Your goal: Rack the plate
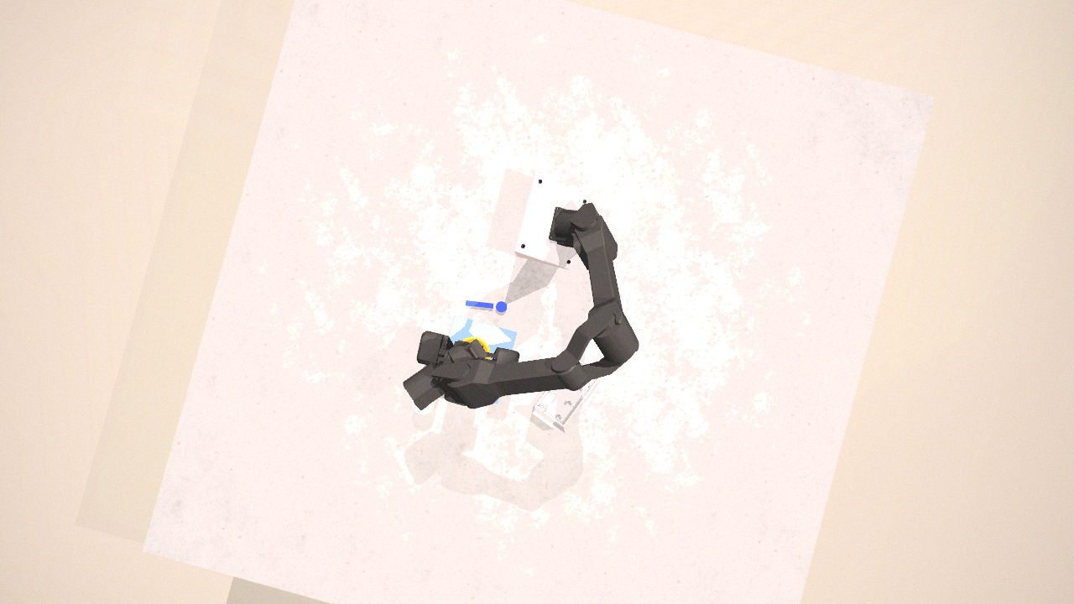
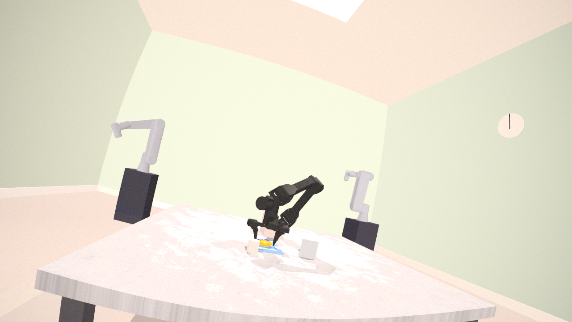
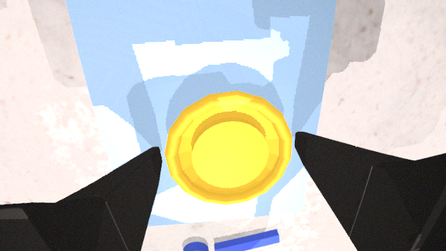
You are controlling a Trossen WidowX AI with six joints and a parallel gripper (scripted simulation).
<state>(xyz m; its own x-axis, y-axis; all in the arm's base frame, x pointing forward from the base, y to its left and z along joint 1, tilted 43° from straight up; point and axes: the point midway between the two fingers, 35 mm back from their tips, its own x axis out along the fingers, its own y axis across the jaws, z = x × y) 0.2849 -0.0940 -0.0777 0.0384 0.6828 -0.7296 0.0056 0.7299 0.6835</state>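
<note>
My gripper tip is now 1 cm to the right of the mat, 1 cm short of it and 1 cm above it. From my gripper tip the other things lie so: cream cup 11 cm ahead, 7 cm to the right, 1 cm above; yellow plate 1 cm above; blue spoon 10 cm behind, 1 cm to the left, 1 cm below.
</note>
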